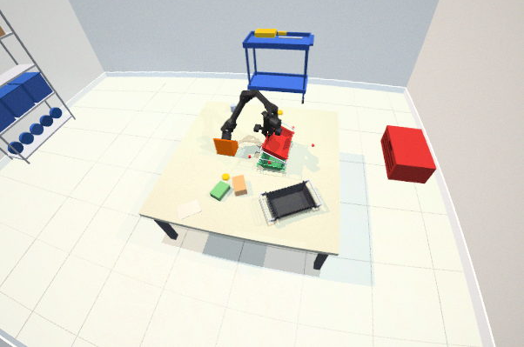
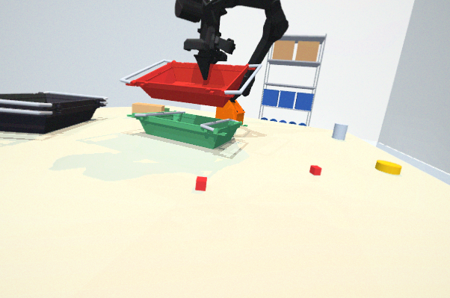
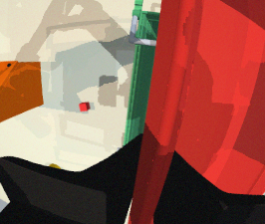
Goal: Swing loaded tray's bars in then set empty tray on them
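My gripper tip is now 8 cm short of the red tray. From my gripper tip the other things lie so: peach block 33 cm to the right, 15 cm below, 11 cm behind; then green block 40 cm to the right, 23 cm behind, 16 cm below; then pale card 58 cm to the right, 39 cm behind, 18 cm below.
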